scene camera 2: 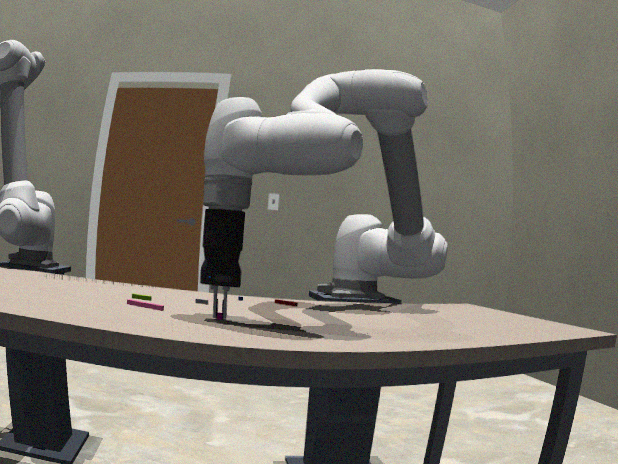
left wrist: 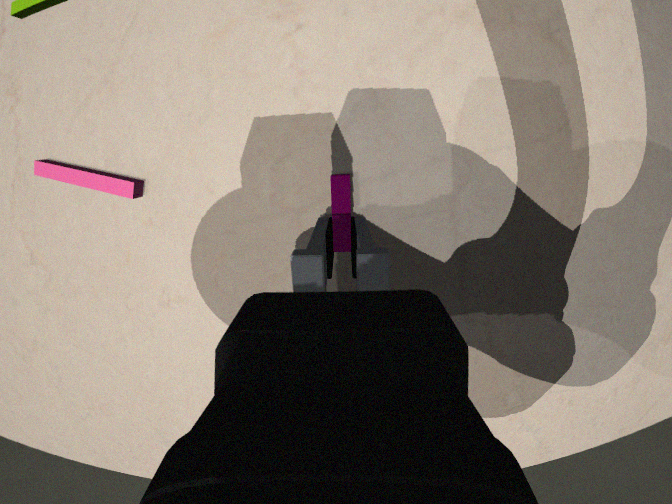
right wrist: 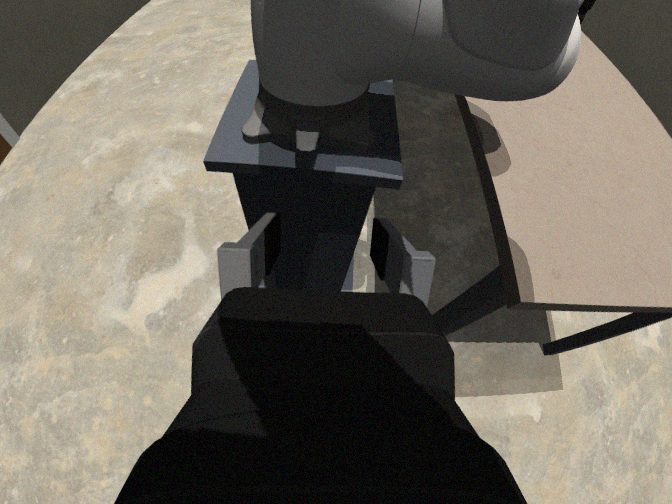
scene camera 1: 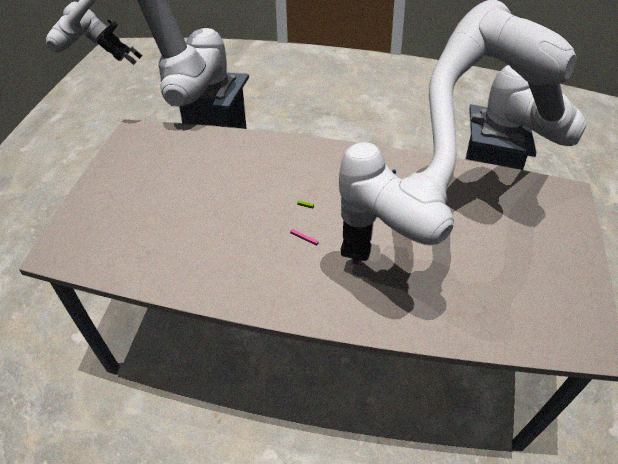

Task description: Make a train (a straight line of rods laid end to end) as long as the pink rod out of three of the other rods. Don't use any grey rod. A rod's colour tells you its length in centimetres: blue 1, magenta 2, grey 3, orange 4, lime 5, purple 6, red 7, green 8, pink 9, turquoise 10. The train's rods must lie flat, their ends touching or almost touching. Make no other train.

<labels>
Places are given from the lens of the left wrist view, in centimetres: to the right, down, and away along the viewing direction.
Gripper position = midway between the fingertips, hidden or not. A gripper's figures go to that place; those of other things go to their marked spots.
my left gripper (left wrist: 342,236): 0, -1, 17
pink rod (left wrist: 119,185): -13, -4, 16
magenta rod (left wrist: 340,183): 0, -4, 15
The marked spots on the magenta rod and the pink rod are 13 cm apart.
</labels>
